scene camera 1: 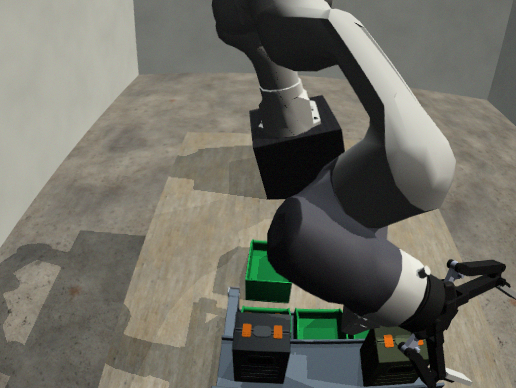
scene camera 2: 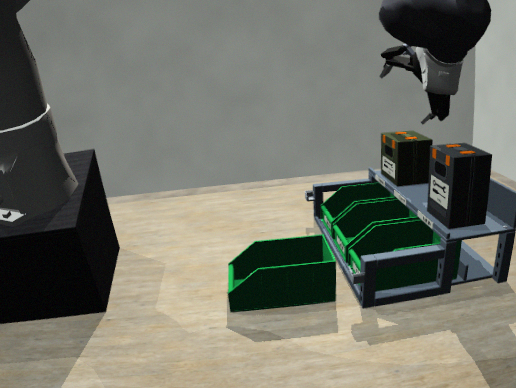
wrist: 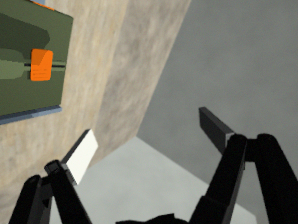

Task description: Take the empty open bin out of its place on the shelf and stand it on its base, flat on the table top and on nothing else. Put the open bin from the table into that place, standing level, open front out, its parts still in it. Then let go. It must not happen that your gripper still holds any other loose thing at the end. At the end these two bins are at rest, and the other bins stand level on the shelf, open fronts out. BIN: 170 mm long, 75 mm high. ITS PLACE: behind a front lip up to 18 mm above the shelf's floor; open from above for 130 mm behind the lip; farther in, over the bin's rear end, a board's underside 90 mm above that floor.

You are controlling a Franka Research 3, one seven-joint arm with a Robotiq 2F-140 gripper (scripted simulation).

Path:
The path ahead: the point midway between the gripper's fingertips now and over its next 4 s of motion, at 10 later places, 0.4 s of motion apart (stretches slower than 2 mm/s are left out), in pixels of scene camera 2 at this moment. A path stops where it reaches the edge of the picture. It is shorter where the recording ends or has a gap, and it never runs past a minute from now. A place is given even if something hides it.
My gripper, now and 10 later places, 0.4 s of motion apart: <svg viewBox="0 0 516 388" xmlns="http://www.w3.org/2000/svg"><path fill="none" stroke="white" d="M405 97L405 89L405 67L405 60L404 61L401 62L397 62L383 64L360 67L338 70L315 73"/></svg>

